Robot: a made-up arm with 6 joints. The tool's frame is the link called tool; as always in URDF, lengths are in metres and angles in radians. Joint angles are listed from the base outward.
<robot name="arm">
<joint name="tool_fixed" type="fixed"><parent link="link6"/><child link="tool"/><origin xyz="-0.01 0.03 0" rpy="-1.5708 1.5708 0"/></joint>
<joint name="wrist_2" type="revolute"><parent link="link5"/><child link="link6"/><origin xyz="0.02 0.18 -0.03" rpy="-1.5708 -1.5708 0"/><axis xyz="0 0 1"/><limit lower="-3.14" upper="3.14"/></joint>
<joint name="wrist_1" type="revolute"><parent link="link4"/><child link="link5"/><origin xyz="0 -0.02 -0.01" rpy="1.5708 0 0"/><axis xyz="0 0 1"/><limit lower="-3.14" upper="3.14"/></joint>
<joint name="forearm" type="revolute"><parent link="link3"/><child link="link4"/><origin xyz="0.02 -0.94 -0.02" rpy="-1.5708 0 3.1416"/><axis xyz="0 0 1"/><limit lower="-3.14" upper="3.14"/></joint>
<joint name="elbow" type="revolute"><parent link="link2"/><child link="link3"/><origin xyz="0.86 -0.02 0.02" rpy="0 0 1.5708"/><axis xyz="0 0 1"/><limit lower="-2.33" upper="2.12"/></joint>
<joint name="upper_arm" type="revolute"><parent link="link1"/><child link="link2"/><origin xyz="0.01 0 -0.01" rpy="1.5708 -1.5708 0"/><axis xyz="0 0 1"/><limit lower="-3.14" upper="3.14"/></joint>
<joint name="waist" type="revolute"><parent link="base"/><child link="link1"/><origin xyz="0.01 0 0.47" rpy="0 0 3.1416"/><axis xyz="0 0 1"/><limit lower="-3.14" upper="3.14"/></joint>
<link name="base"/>
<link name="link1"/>
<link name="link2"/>
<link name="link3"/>
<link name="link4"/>
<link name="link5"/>
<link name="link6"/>
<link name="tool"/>
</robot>
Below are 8 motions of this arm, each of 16 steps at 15 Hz.
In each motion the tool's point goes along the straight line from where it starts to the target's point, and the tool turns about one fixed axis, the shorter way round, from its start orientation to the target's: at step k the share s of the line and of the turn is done. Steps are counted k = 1, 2, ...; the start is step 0. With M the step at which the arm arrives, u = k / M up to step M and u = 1 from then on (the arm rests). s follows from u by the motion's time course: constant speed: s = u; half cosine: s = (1 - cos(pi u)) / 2; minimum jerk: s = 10 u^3 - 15 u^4 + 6 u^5.
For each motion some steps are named. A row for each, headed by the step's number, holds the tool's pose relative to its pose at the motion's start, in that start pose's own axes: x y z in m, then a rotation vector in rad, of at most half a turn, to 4 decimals.
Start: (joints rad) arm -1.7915 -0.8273 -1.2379 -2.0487 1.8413 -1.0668
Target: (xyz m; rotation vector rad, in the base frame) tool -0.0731 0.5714 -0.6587 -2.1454 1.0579 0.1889
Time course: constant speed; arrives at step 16
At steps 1, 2, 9, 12, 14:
1: -0.0469 0.0378 -0.0721 -0.0686 0.0571 0.0577
2: -0.0938 0.0756 -0.1441 -0.1372 0.1143 0.1154
9: -0.4219 0.3401 -0.6486 -0.6174 0.5142 0.5195
12: -0.5625 0.4535 -0.8648 -0.8232 0.6856 0.6927
14: -0.6563 0.5291 -1.0089 -0.9604 0.7998 0.8081

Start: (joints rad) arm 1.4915 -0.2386 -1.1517 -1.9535 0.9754 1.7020
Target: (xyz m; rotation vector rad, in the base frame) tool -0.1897 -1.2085 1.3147 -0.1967 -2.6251 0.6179
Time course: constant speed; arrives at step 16
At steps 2, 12, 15, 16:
2: 0.0225 -0.0088 0.0192 0.0515 -0.0008 -0.0639
12: 0.1348 -0.0525 0.1153 0.3093 -0.0045 -0.3832
15: 0.1685 -0.0656 0.1441 0.3866 -0.0057 -0.4790
16: 0.1798 -0.0700 0.1537 0.4124 -0.0061 -0.5109

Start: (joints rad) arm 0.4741 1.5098 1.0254 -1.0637 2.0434 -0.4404
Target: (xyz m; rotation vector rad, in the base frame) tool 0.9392 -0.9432 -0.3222 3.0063 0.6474 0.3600
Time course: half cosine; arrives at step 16
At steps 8, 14, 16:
8: -0.6931 -0.0129 0.1193 -0.0255 0.1166 0.4852
14: -1.3335 -0.0248 0.2295 -0.0490 0.2243 0.9334
16: -1.3863 -0.0257 0.2386 -0.0509 0.2332 0.9703

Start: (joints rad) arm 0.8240 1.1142 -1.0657 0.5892 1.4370 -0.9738
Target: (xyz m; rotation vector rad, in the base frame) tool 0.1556 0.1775 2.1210 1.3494 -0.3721 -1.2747
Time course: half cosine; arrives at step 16
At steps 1, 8, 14, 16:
1: 0.0060 0.0008 0.0044 0.0013 0.0062 -0.0007
8: 0.3148 0.0394 0.2312 0.0696 0.3247 -0.0357
14: 0.6057 0.0758 0.4449 0.1339 0.6247 -0.0687
16: 0.6296 0.0788 0.4625 0.1392 0.6494 -0.0714

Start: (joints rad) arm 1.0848 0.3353 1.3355 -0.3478 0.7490 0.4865
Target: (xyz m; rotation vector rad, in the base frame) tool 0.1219 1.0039 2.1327 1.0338 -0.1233 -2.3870
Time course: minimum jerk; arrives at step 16
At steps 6, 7, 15, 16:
6: 0.3055 -0.0753 0.1065 0.0812 0.4052 -0.0887
7: 0.4264 -0.1050 0.1486 0.1133 0.5654 -0.1238
15: 1.1078 -0.2729 0.3860 0.2943 1.4691 -0.3217
16: 1.1102 -0.2735 0.3868 0.2950 1.4724 -0.3224

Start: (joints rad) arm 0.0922 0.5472 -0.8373 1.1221 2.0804 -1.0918
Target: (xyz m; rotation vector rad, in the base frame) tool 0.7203 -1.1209 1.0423 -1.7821 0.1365 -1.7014
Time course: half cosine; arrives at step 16
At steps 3, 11, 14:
3: 0.0432 -0.0904 -0.1061 -0.1786 -0.0664 0.0592
11: 0.3987 -0.8344 -0.9796 -1.6488 -0.6129 0.5468
14: 0.4930 -1.0320 -1.2115 -2.0392 -0.7581 0.6762

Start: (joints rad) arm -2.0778 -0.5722 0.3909 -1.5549 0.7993 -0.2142
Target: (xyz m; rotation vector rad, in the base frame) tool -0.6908 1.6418 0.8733 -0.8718 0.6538 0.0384
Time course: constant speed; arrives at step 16
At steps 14, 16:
14: -0.0396 0.2378 -1.6872 -1.0331 -0.2828 0.1680
16: -0.0453 0.2718 -1.9283 -1.1806 -0.3232 0.1920

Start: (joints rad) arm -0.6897 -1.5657 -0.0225 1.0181 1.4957 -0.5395
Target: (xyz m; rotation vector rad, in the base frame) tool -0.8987 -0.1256 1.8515 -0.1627 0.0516 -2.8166
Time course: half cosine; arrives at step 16
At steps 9, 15, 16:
9: 0.0714 0.3959 -1.1162 -1.1392 -0.6233 0.1661
15: 0.1183 0.6562 -1.8500 -1.8881 -1.0331 0.2753
16: 0.1195 0.6625 -1.8679 -1.9064 -1.0431 0.2780

